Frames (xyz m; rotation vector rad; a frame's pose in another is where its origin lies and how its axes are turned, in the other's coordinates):
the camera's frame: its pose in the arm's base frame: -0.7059 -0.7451 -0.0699 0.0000 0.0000 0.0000
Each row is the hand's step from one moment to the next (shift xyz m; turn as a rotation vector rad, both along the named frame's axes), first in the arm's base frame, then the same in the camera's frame.
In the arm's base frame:
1: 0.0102 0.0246 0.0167 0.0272 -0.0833 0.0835
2: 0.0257 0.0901 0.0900 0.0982 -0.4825 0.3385
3: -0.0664 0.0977 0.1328 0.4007 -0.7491 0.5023
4: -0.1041 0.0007 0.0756 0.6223 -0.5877 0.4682
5: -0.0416 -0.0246 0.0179 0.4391 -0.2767 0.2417
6: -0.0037 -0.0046 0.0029 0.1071 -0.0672 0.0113
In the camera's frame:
1: 0.0102 0.0246 0.0167 0.0272 -0.0833 0.0835
2: 0.0257 0.0901 0.0900 0.0982 -0.4825 0.3385
3: -0.0664 0.0977 0.1328 0.4007 -0.7491 0.5023
4: -0.1041 0.0007 0.0756 0.6223 -0.5877 0.4682
5: -0.0416 -0.0246 0.0179 0.4391 -0.2767 0.2417
6: -0.0037 -0.0046 0.0029 0.1071 -0.0672 0.0113

